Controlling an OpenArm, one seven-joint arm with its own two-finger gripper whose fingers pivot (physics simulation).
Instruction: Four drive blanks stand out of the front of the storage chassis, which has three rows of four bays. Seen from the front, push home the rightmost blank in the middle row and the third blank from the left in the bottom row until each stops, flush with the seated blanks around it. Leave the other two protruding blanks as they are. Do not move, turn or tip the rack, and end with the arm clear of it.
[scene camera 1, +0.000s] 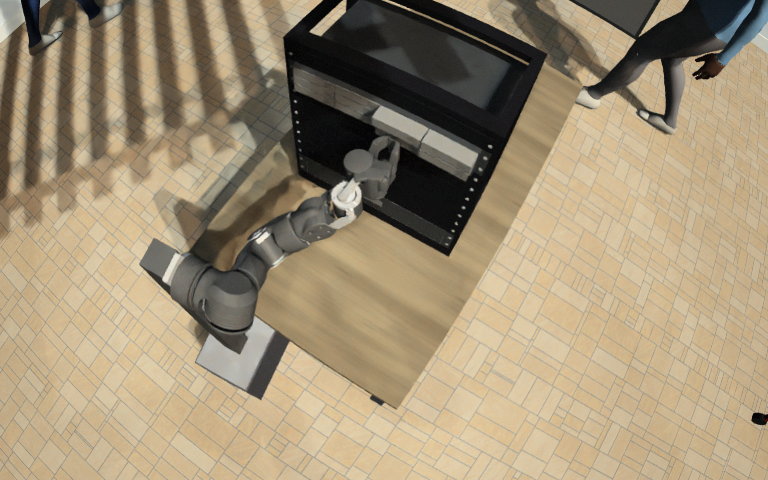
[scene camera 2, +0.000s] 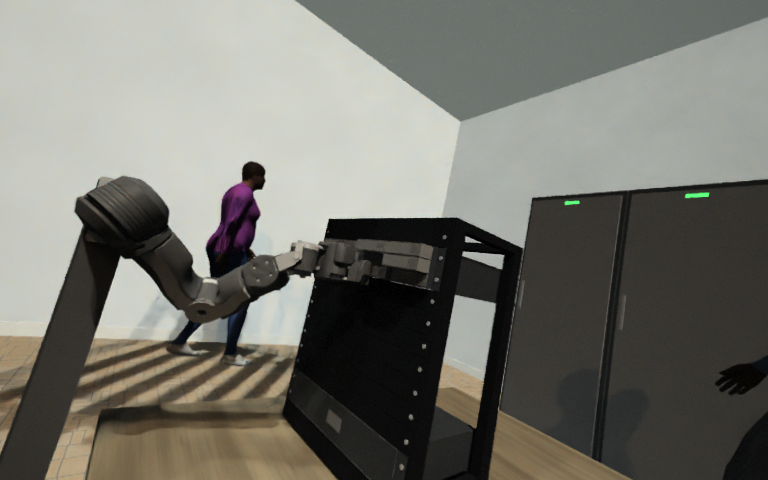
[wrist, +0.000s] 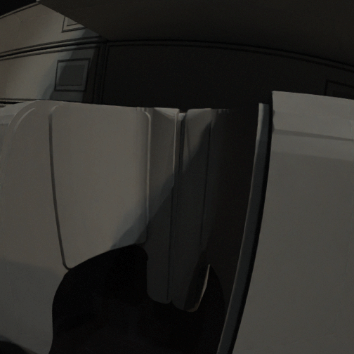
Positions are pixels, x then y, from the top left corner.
Labels:
My gripper (scene camera 1: 394, 143) is 1.10 m from the lens. A black rack (scene camera 1: 452, 101): 1.00 m from the lens.

